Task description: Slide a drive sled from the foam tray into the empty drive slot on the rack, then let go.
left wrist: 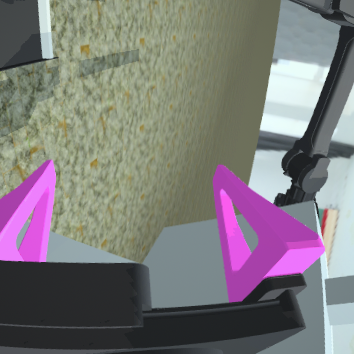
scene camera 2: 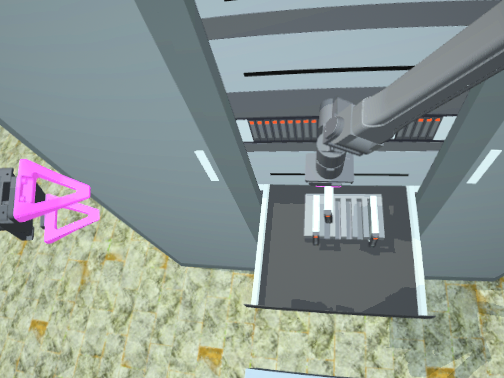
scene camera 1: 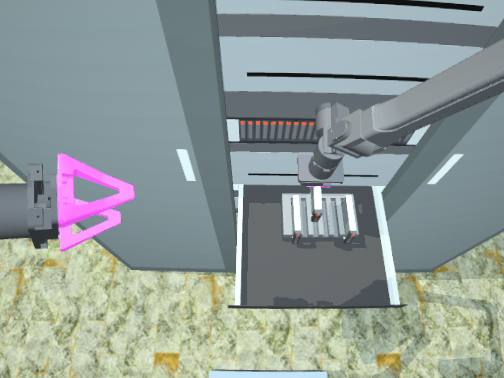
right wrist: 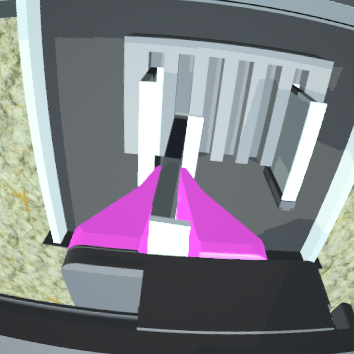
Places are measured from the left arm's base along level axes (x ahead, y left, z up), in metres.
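Pixels of known places: left gripper, between the fingertips: [left wrist: 136, 169] [scene camera 2: 95, 204] [scene camera 1: 126, 206]; right gripper, between the fingertips: [scene camera 2: 327, 184] [scene camera 1: 312, 184] [right wrist: 170, 175].
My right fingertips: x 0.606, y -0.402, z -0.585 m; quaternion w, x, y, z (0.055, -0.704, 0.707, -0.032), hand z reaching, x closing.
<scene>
For each thing: its middle in the pictures, then the offset to it from my right fingertips. "pt": a spot on its surface instead.
- dark drive sled, middle of its body: [right wrist: 171, 238] [scene camera 2: 328, 194] [scene camera 1: 315, 194] 0.034 m back, 0.004 m right, 0.012 m up
- foam tray, a spot on its surface: [right wrist: 135, 100] [scene camera 2: 309, 214] [scene camera 1: 287, 213] pt 0.010 m back, 0.047 m left, 0.161 m down
- tray's left-hand sled, middle of its body: [right wrist: 151, 129] [scene camera 2: 316, 220] [scene camera 1: 295, 219] 0.035 m back, 0.027 m left, 0.144 m down
- rack's drive row, a spot on its surface: [scene camera 2: 285, 131] [scene camera 1: 274, 132] pt 0.095 m ahead, 0.098 m left, 0.086 m up
- dark pulled-out drawer, a spot on its surface: [scene camera 2: 340, 275] [scene camera 1: 318, 271] pt 0.166 m back, 0.042 m right, 0.216 m down
My right gripper [scene camera 1: 318, 187] [scene camera 2: 328, 187] [right wrist: 170, 175] is shut on a white and dark drive sled [scene camera 1: 317, 200] [scene camera 2: 328, 200] [right wrist: 169, 240]. The sled hangs above the foam tray [scene camera 1: 287, 215] [scene camera 2: 308, 215] [right wrist: 135, 100], close to the tray's left-hand sled [scene camera 1: 297, 212] [scene camera 2: 316, 212] [right wrist: 150, 125]. Another sled [scene camera 1: 351, 215] [scene camera 2: 374, 215] [right wrist: 305, 150] sits at the tray's right end. The rack's drive row [scene camera 1: 277, 131] [scene camera 2: 285, 131] is partly hidden by my right arm; I cannot make out the empty slot. My left gripper [scene camera 1: 127, 205] [scene camera 2: 95, 204] [left wrist: 136, 169] is open and empty, far left.
The foam tray lies in a dark pulled-out drawer [scene camera 1: 315, 270] [scene camera 2: 340, 275] with pale side rails, below the drive row. Large grey side panels [scene camera 1: 100, 125] [scene camera 2: 100, 110] flank the rack. My right arm reaches in from the upper right, across the drive row.
</scene>
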